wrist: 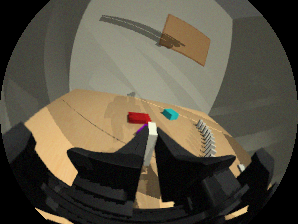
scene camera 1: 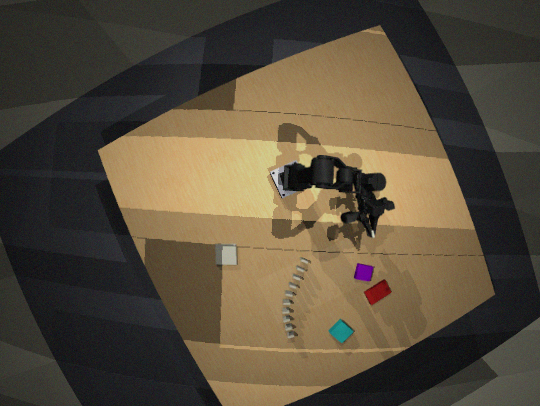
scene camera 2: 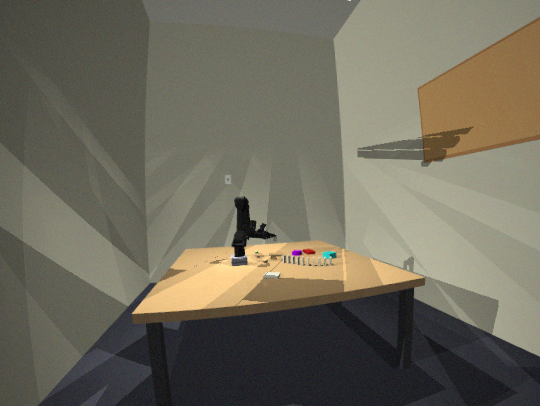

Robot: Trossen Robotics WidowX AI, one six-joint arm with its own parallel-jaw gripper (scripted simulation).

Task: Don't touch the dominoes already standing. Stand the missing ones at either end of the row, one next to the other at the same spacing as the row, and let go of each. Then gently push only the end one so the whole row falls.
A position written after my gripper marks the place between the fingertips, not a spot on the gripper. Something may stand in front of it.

My gripper (scene camera 1: 372, 235) carries a pale domino.
